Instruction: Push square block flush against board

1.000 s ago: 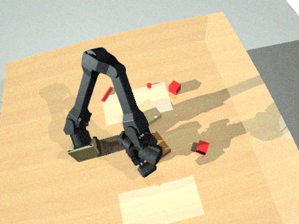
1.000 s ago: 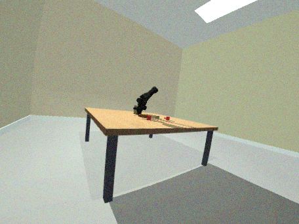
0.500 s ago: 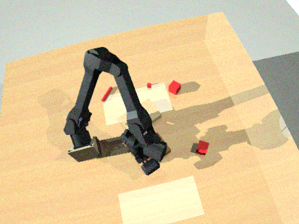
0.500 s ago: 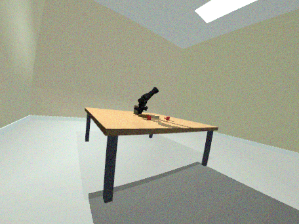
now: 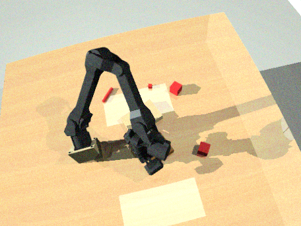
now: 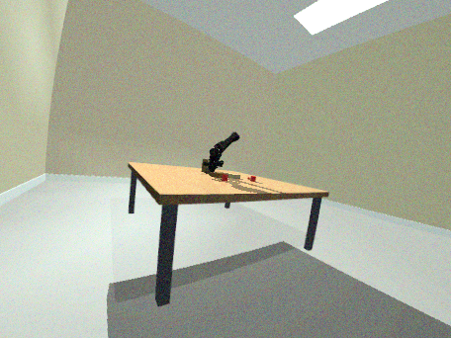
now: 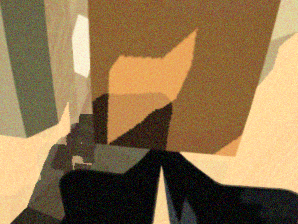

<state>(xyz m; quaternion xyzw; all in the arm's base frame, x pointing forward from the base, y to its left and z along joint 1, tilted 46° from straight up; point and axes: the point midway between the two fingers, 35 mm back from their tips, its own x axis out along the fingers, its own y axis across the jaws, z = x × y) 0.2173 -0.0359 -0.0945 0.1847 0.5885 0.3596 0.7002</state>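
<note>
Right now the orange square block is 60 mm ahead of my gripper tip, 20 mm to the left of it and 10 mm above it. The rest, counted from my gripper tip: thin red stick 80 mm behind, 340 mm to the left; pale tan board 40 mm ahead, 170 mm to the left, 10 mm above.
</note>
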